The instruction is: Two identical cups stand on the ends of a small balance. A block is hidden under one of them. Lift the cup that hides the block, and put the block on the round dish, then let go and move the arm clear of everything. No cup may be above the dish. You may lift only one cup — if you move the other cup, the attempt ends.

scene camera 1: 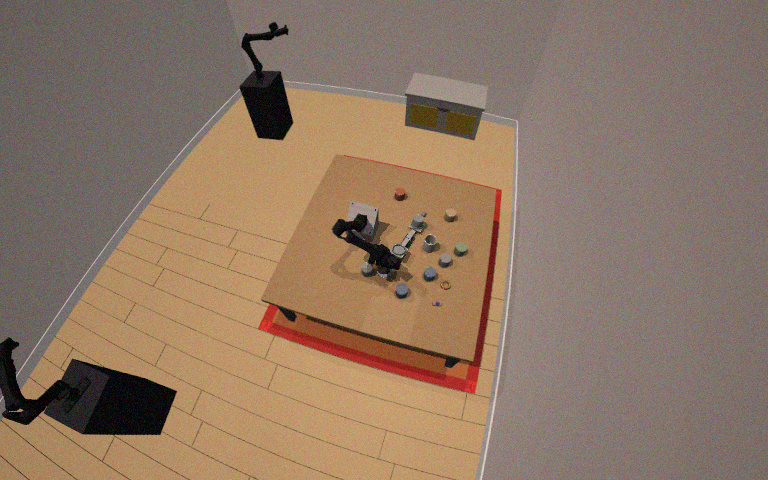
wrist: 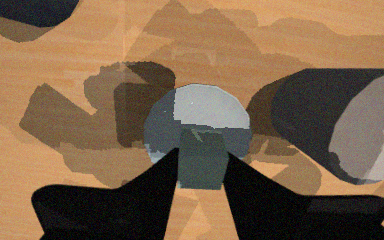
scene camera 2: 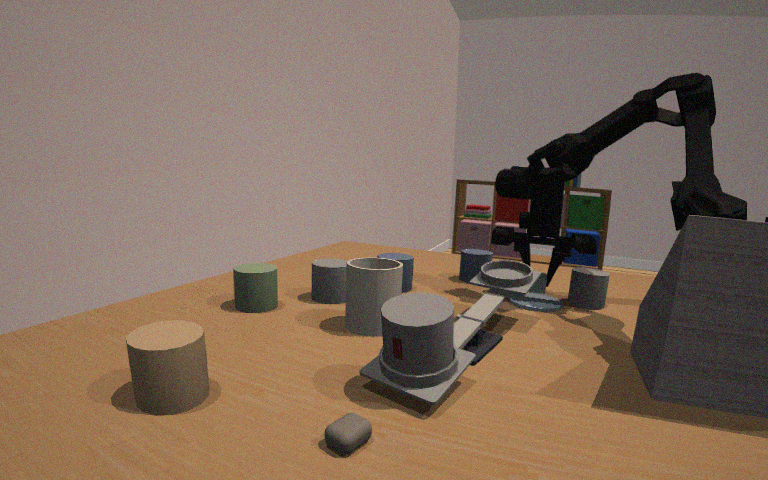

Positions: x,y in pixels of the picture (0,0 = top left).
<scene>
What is my gripper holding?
A pale green block.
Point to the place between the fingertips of my gripper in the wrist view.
199,154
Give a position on a tan cup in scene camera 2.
168,360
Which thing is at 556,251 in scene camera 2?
My gripper.
</scene>
